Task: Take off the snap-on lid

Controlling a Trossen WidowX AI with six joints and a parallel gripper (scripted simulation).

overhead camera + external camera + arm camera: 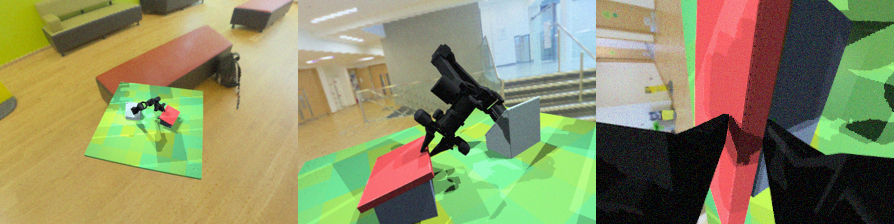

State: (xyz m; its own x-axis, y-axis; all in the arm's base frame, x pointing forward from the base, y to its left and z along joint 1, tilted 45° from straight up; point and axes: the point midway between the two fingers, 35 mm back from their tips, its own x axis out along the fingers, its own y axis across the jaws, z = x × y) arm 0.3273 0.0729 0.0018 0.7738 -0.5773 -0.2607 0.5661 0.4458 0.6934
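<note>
My gripper tip is now 70 mm short of the red lid, 20 mm to the left of it and 10 mm above it. From my gripper tip the other things lie so: storage box 70 mm ahead, 20 mm to the right, 80 mm below.
</note>
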